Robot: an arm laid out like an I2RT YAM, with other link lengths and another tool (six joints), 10 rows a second.
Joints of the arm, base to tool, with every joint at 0 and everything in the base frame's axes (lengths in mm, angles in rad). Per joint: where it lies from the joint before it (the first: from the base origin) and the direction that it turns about. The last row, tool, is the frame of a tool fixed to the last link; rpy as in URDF.
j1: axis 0 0 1 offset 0 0 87
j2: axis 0 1 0 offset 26.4 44.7 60.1
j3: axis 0 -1 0 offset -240.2 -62.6 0
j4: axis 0 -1 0 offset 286.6 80.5 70.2
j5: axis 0 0 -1 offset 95.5 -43.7 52.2
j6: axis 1 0 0 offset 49.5 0 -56.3
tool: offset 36 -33 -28 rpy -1.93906 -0.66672 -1.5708
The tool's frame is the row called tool.
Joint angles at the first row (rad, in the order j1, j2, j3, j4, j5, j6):
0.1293 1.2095 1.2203 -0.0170 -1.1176 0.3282
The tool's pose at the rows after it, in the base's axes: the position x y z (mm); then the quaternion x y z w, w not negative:
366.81 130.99 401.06 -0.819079 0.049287 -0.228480 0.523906
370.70 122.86 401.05 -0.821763 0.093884 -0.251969 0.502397
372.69 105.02 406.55 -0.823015 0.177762 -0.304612 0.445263
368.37 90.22 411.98 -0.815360 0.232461 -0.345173 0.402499
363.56 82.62 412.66 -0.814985 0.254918 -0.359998 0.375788
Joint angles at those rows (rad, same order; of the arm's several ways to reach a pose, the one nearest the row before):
0.1229 1.2058 1.2153 -0.0235 -1.1006 0.3257
0.1190 1.1996 1.2313 -0.0856 -0.9967 0.2958
0.1187 1.1812 1.2763 -0.2169 -0.7725 0.2298
0.1182 1.1500 1.2866 -0.2768 -0.6134 0.1978
0.1181 1.1329 1.2929 -0.3253 -0.5419 0.1702

